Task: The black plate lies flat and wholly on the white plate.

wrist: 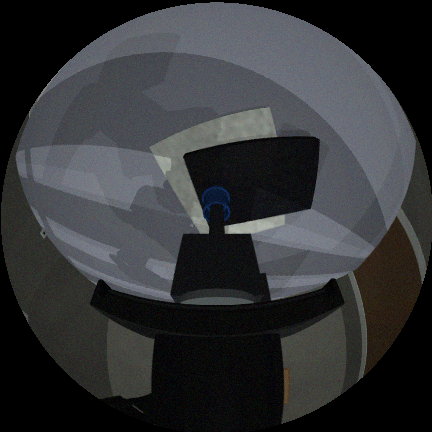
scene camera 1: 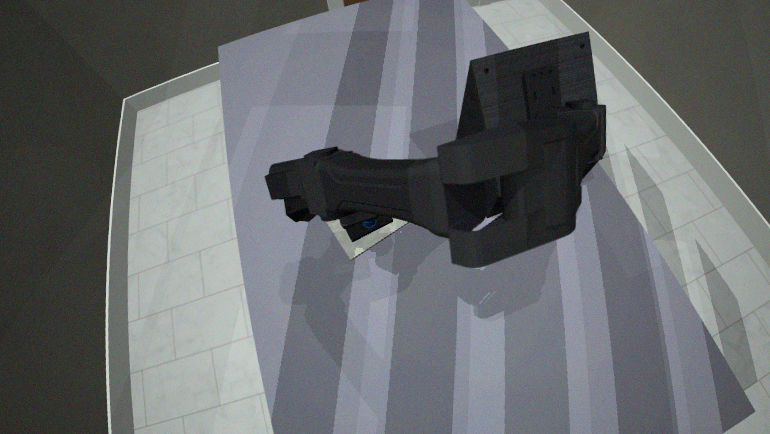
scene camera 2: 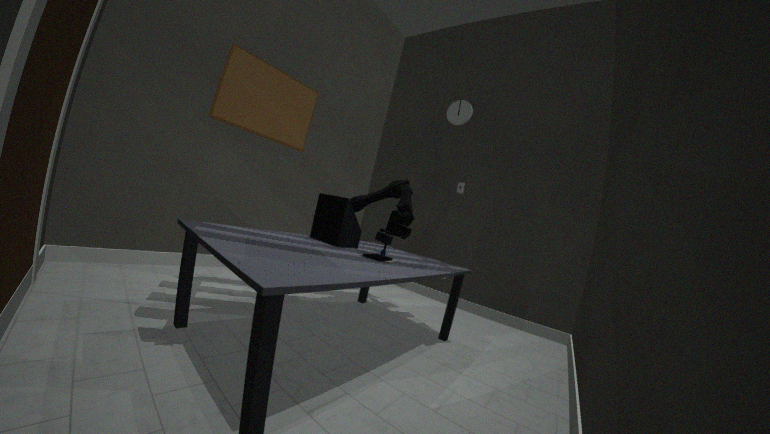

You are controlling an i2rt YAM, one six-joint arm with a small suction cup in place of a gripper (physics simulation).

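Pixels of known places: hand at its tool point: (wrist: 216, 193) (scene camera 1: 371, 223); arm's base at its link origin: (scene camera 2: 342, 214).
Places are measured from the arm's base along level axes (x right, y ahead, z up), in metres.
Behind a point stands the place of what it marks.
The black plate (wrist: 261, 177) {x 0.045, y 0.378, z -0.160 m} (scene camera 1: 356, 226) {x -0.003, y 0.386, z -0.160 m} (scene camera 2: 376, 257) {x 0.099, y 0.399, z -0.160 m} is a dark square held level on my suction cup (wrist: 216, 201) (scene camera 1: 369, 222) (scene camera 2: 383, 251), which sits near the plate's edge. It is low over the white plate (wrist: 241, 125) {x 0.026, y 0.430, z -0.171 m} (scene camera 1: 359, 247) {x -0.046, y 0.394, z -0.171 m}, a pale marbled square lying flat on the table (scene camera 1: 322, 334) {x -0.190, y 0.514, z -0.177 m} (scene camera 2: 279, 264) {x 0.673, y 0.479, z -0.177 m}. In the wrist view, white shows along the black plate's left, far and near sides. The black plate's right side reaches past the white plate's edge. I cannot tell whether the two plates touch. The arm hides most of both plates in scene camera 1.
The arm's dark base block (scene camera 1: 533, 81) {x 0.051, y 0.018, z 0.064 m} (scene camera 2: 331, 221) {x 0.105, y 0.034, z -0.049 m} stands on the table behind the plates. The table stands on a tiled floor (scene camera 1: 177, 258) in a dim room, with table edges to the left and near side.
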